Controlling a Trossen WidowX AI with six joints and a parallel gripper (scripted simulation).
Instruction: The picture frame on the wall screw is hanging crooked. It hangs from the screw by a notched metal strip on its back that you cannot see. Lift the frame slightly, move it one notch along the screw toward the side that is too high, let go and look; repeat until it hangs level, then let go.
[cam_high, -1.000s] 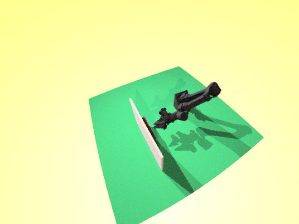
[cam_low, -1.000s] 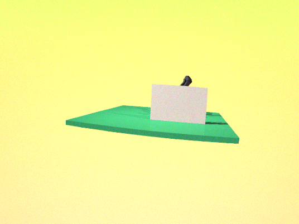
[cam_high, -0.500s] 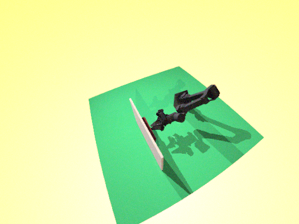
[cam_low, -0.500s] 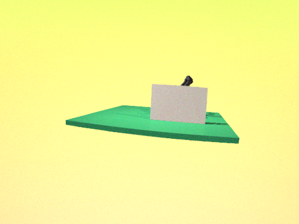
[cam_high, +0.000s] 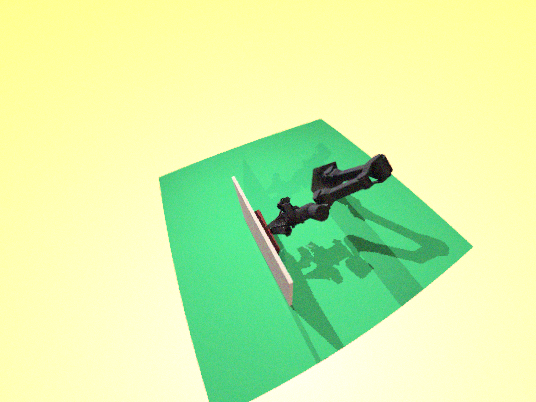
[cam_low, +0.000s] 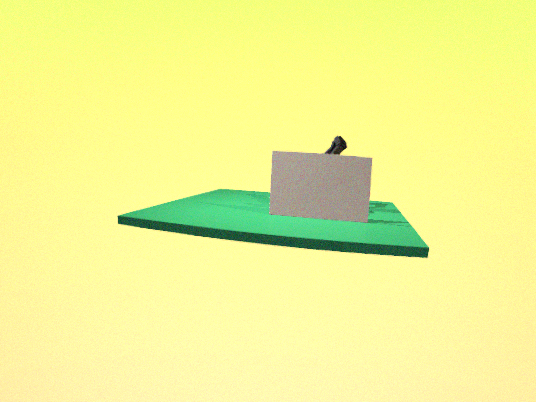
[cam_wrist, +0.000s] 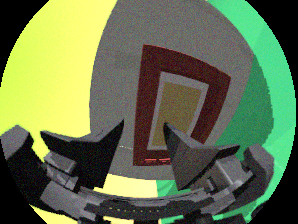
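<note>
Right now my gripper tip is 5 cm above the picture frame, 1 cm to the left of it and 1 cm short of it. From my gripper tip the other things lie so: wall panel 6 cm below, 2 cm ahead.
</note>
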